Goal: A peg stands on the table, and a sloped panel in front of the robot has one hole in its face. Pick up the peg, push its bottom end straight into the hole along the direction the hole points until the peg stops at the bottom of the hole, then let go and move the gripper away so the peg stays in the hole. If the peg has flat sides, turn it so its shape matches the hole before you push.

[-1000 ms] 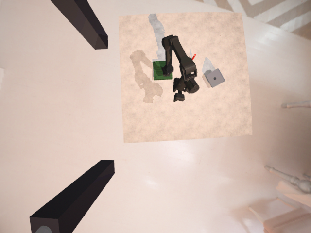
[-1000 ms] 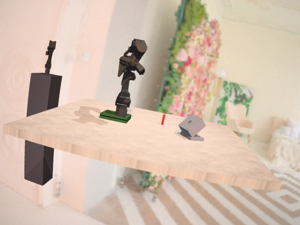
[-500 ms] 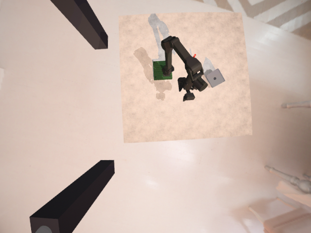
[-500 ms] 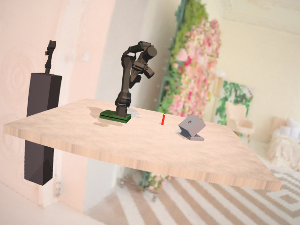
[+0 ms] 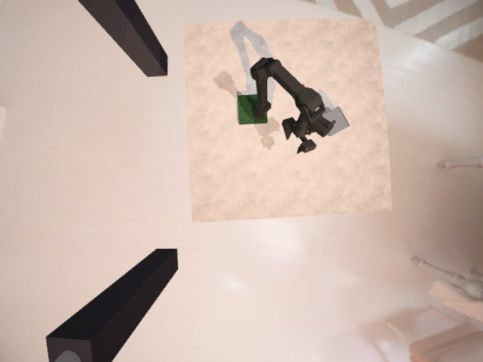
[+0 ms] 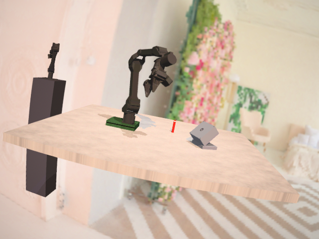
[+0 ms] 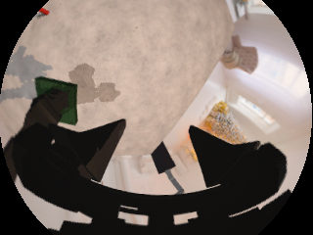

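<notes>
My gripper tip is now 40 cm to the right of the red peg, 18 cm above it and 13 cm short of it. Also, from my gripper tip: grey sloped panel: 31 cm ahead, 18 cm to the left, 17 cm below.
</notes>
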